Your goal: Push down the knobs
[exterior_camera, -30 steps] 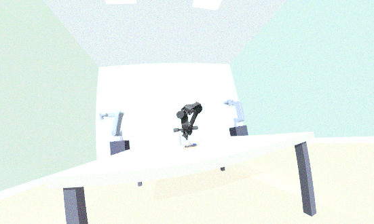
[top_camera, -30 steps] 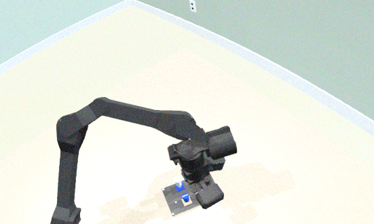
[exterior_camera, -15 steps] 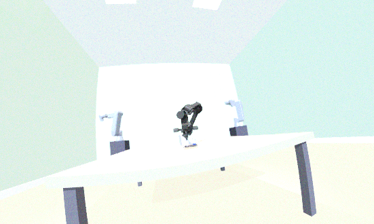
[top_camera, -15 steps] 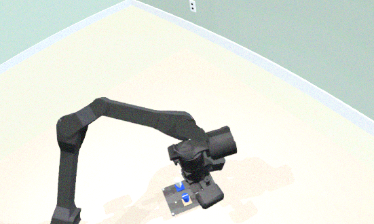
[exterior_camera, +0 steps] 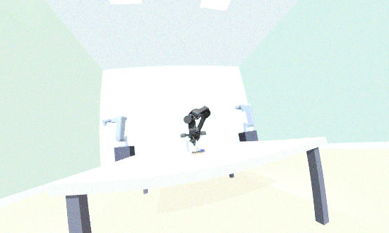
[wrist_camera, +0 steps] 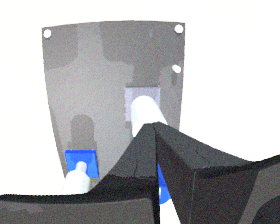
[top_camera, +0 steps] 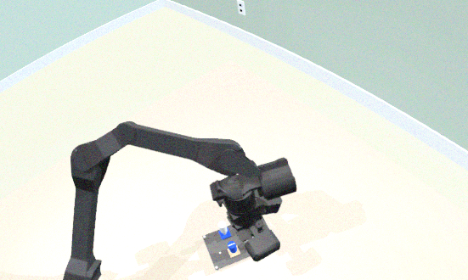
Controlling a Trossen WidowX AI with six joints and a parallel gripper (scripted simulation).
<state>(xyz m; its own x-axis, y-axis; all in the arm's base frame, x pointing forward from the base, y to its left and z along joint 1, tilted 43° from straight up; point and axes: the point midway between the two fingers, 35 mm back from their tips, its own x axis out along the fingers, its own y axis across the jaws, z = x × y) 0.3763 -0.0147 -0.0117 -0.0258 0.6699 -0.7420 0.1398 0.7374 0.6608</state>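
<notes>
Right now the white knob is 10 mm below my gripper tip. Also, from my gripper tip: blue knob 50 mm behind, 10 mm to the left, 10 mm below.
</notes>
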